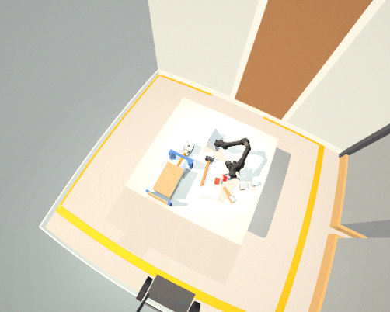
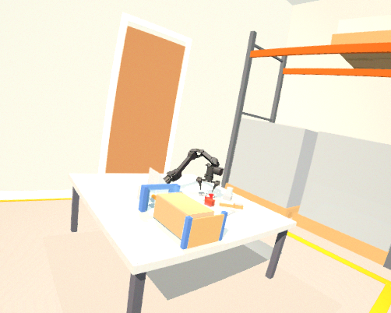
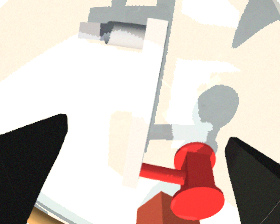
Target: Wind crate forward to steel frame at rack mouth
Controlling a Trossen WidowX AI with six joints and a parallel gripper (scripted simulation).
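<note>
Now: gripper tip 40 mm above the winch handle, 20 mm short of it and 10 mm to the left of it. Also, from my gripper tip: red grip 60 mm ahead, 30 mm below, 20 mm to the right; bar 300 mm ahead, 80 mm to the right, 50 mm below; brush 220 mm ahead, 80 mm to the left, 40 mm below.
</note>
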